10 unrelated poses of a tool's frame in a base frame.
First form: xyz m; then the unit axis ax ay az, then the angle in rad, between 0 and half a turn.
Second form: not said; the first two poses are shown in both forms.
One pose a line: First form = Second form
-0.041 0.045 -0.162 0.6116 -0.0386 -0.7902 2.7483 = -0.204 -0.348 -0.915 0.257 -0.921 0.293 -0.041 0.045 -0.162
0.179 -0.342 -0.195 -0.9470 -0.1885 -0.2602 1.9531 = 0.858 0.004 0.513 0.487 -0.324 -0.811 0.179 -0.342 -0.195
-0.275 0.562 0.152 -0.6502 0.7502 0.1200 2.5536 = -0.058 -0.827 -0.559 -0.960 0.199 -0.196 -0.275 0.562 0.152
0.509 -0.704 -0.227 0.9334 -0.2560 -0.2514 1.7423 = 0.849 -0.527 -0.022 -0.032 -0.094 0.995 0.509 -0.704 -0.227
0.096 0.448 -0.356 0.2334 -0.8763 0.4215 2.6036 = -0.757 -0.164 0.632 -0.596 0.569 -0.567 0.096 0.448 -0.356
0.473 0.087 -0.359 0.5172 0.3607 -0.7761 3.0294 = -0.460 0.285 -0.841 0.459 -0.734 -0.500 0.473 0.087 -0.359
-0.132 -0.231 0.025 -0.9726 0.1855 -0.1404 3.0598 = 0.892 -0.372 0.257 -0.349 -0.928 -0.131 -0.132 -0.231 0.025
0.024 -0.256 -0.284 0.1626 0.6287 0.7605 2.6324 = -0.824 0.562 -0.075 -0.179 -0.133 0.975 0.024 -0.256 -0.284
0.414 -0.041 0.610 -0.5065 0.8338 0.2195 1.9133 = 0.007 -0.357 -0.934 -0.771 0.593 -0.233 0.414 -0.041 0.610
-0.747 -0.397 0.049 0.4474 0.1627 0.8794 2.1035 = -0.206 0.867 0.453 -0.648 -0.468 0.601 -0.747 -0.397 0.049
